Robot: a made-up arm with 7 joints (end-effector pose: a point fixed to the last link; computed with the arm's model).
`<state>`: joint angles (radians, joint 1 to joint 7).
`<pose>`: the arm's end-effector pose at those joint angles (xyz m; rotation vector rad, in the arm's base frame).
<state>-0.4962 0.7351 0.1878 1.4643 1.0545 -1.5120 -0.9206</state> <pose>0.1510 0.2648 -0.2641 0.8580 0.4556 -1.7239</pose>
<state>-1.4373 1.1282 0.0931 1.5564 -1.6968 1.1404 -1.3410</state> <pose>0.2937 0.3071 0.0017 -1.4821 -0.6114 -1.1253</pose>
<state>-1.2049 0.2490 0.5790 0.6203 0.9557 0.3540 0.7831</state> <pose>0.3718 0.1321 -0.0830 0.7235 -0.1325 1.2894</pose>
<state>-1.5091 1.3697 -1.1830 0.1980 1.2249 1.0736 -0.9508</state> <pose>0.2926 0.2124 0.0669 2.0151 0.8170 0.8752</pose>
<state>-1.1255 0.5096 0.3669 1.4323 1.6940 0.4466 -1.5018</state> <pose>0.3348 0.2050 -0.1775 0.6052 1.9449 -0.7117</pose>
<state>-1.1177 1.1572 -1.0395 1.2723 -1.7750 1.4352 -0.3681</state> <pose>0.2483 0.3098 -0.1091 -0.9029 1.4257 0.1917</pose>
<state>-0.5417 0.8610 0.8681 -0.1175 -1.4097 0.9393 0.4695</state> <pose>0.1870 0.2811 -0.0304 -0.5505 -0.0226 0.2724</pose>
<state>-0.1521 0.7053 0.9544 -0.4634 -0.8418 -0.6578 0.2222</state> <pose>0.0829 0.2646 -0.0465 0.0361 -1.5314 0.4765</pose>
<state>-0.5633 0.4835 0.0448 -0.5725 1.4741 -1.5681 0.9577</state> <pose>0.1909 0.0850 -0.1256 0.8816 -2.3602 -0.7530</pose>
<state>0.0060 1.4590 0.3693 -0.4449 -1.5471 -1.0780 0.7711</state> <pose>0.1445 0.2456 0.0336 -0.7042 -1.0107 0.3310</pose>
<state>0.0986 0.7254 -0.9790 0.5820 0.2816 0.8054 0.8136</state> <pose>-0.0414 0.2116 -0.3349 2.0020 0.9355 -0.1876</pose>
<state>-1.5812 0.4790 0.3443 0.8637 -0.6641 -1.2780 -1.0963</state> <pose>0.3546 0.1422 0.0732 0.4630 -1.8177 -0.3210</pose>
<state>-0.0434 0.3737 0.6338 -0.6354 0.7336 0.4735 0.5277</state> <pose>0.0981 0.2127 -0.1400 1.1281 -0.2765 1.3633</pose>
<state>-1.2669 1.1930 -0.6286 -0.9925 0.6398 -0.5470 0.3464</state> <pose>0.1587 0.0811 0.0214 1.1325 -2.4041 -0.8344</pose>
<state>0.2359 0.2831 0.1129 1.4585 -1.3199 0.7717 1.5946</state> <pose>-0.1588 0.1438 -0.3493 -0.4505 -2.4034 -1.4280</pose>
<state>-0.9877 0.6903 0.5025 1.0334 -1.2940 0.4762 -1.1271</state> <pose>0.3177 0.2572 -0.1334 -1.1188 -0.5478 -0.7142</pose>
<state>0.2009 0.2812 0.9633 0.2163 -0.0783 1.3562 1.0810</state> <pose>-0.0546 0.2560 -0.2735 0.5431 1.8997 1.8462</pose>
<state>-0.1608 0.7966 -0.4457 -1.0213 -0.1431 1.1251 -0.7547</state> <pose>0.1086 0.1093 -0.1531 0.5409 0.6824 -1.2791</pose>
